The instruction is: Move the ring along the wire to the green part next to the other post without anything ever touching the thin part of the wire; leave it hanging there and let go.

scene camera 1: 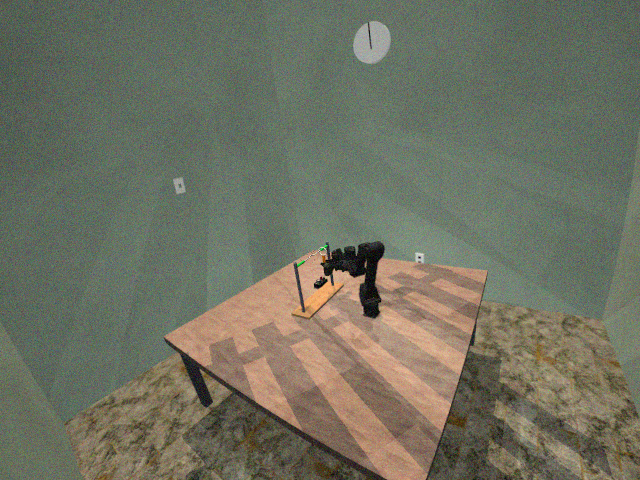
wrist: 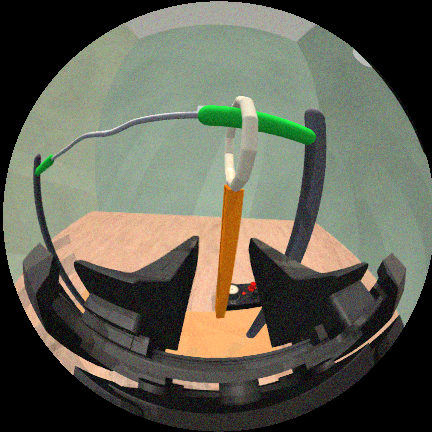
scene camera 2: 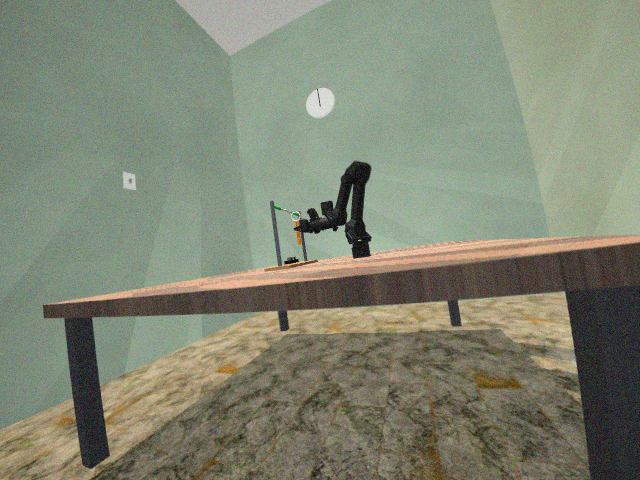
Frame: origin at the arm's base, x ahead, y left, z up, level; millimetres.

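Where they show: gripper, fingertip midpoint: (scene camera 1: 322, 262) (wrist: 224, 242) (scene camera 2: 295, 229); arm's base, origin of the base link: (scene camera 1: 371, 313) (scene camera 2: 362, 257).
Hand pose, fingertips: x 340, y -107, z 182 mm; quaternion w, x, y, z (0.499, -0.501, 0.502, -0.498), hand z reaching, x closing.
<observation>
Each offset is from my fingertips to the centre of the thing. "spot": to the spot under its first point. Level surfaces: height alone.
A white ring {spot: 60 mm up, 36 mm back, 2 mm right} (wrist: 248, 145) (scene camera 2: 295, 220) hangs around the thick green part {spot: 77 mm up, 14 mm back, 24 mm right} (wrist: 280, 127) of the wire beside the nearer post {36 mm down, 7 mm back, 55 mm right} (wrist: 311, 185) in the wrist view. Its orange handle {spot: 12 mm up, 18 mm back, 2 mm right} (wrist: 230, 240) (scene camera 2: 298, 236) points down. The thin grey wire {spot: 79 mm up, 16 mm back, 48 mm left} (wrist: 145, 119) runs left, with bends, to a small green part {spot: 77 mm up, 29 mm back, 184 mm left} (wrist: 44, 165) at the other post {spot: 25 mm up, 24 mm back, 238 mm left} (wrist: 42, 210) (scene camera 1: 298, 287). My gripper (wrist: 224, 242) (scene camera 2: 295, 228) is open. Its two fingers stand on either side of the handle in the wrist view, with gaps on both sides. The ring does not touch the thin wire.
A wooden base {176 mm down, 18 mm back, 95 mm left} (scene camera 1: 316, 301) (wrist: 215, 337) carries the two posts. A small black box with red knobs {160 mm down, 73 mm ahead, 45 mm right} (wrist: 244, 301) (scene camera 1: 320, 282) lies on the table {182 mm down} (scene camera 1: 361, 392) behind the base, beyond the handle in the wrist view.
</observation>
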